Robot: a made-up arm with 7 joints. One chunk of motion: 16 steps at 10 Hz.
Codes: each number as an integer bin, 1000 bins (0 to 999) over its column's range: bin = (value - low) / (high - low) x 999, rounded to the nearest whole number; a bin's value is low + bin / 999 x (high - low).
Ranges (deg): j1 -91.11..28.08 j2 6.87..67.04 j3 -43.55..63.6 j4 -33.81..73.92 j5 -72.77..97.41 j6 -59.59..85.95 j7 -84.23..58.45
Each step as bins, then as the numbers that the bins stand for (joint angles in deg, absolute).
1 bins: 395 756 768 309 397 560 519
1 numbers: -43.98 52.40 38.82 -0.49 -5.14 21.99 -10.10
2 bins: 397 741 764 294 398 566 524
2 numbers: -43.74 51.50 38.39 -2.11 -4.97 22.87 -9.39
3 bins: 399 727 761 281 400 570 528
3 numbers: -43.51 50.66 38.07 -3.51 -4.63 23.45 -8.82
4 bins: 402 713 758 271 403 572 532
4 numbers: -43.15 49.81 37.75 -4.59 -4.12 23.74 -8.25
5 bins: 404 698 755 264 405 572 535
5 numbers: -42.91 48.91 37.43 -5.34 -3.78 23.74 -7.82
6 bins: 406 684 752 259 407 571 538
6 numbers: -42.67 48.07 37.11 -5.88 -3.44 23.60 -7.39
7 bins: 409 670 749 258 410 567 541
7 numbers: -42.31 47.22 36.79 -5.99 -2.93 23.01 -6.96
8 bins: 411 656 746 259 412 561 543
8 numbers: -42.07 46.38 36.46 -5.88 -2.59 22.14 -6.68
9 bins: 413 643 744 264 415 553 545
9 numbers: -41.84 45.60 36.25 -5.34 -2.07 20.97 -6.39
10 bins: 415 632 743 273 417 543 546
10 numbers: -41.60 44.94 36.14 -4.37 -1.73 19.52 -6.25
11 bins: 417 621 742 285 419 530 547
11 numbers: -41.36 44.27 36.03 -3.08 -1.39 17.62 -6.11
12 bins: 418 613 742 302 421 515 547
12 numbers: -41.24 43.79 36.03 -1.24 -1.05 15.44 -6.11
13 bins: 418 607 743 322 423 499 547
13 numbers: -41.24 43.43 36.14 0.91 -0.71 13.11 -6.11
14 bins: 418 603 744 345 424 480 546
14 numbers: -41.24 43.19 36.25 3.39 -0.54 10.34 -6.25
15 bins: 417 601 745 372 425 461 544
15 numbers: -41.36 43.07 36.36 6.31 -0.37 7.57 -6.53
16 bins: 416 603 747 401 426 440 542
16 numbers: -41.48 43.19 36.57 9.43 -0.20 4.51 -6.82
